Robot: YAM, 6 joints.
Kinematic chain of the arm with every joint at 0, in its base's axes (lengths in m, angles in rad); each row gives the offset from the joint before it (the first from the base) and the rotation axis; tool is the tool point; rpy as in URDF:
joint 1: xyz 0 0 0.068 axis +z
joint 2: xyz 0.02 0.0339 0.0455 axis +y
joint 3: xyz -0.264 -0.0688 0 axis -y
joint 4: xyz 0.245 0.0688 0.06 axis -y
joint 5: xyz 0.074 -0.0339 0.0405 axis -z
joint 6: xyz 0.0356 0 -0.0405 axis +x
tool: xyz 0 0 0 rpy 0 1.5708 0
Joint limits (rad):
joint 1: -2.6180..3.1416
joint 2: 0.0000..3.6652
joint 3: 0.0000..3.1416
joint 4: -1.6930..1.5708
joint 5: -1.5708..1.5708
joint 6: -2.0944..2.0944
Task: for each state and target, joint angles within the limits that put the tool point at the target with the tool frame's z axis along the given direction. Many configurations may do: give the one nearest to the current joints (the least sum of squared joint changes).
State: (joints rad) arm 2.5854 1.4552 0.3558 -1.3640 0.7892 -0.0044
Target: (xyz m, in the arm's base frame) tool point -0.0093 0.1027 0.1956 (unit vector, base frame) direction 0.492 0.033 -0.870
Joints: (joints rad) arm 1.8290 0.9288 0.5902 -1.3395 0.5053 -0.0044
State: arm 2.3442 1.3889 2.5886 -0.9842 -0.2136 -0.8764
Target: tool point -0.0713 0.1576 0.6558 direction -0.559 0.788 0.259
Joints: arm 1.9485 1.6170 2.8051 -0.9188 -0.2310 -0.8764
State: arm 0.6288 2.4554 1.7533 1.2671 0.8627 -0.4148
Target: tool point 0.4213 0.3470 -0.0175 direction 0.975 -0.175 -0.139
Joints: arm 0.7403 2.8723 1.8396 0.8057 0.9053 -0.4148
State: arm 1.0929 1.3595 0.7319 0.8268 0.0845 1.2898
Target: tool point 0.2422 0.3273 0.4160 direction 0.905 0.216 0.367
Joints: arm 0.9895 1.7428 1.4792 0.7601 0.6914 1.2898
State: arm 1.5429 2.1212 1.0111 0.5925 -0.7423 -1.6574
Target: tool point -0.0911 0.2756 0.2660 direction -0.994 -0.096 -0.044
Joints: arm 1.7678 1.4050 0.8562 0.1359 -1.4609 -1.6574
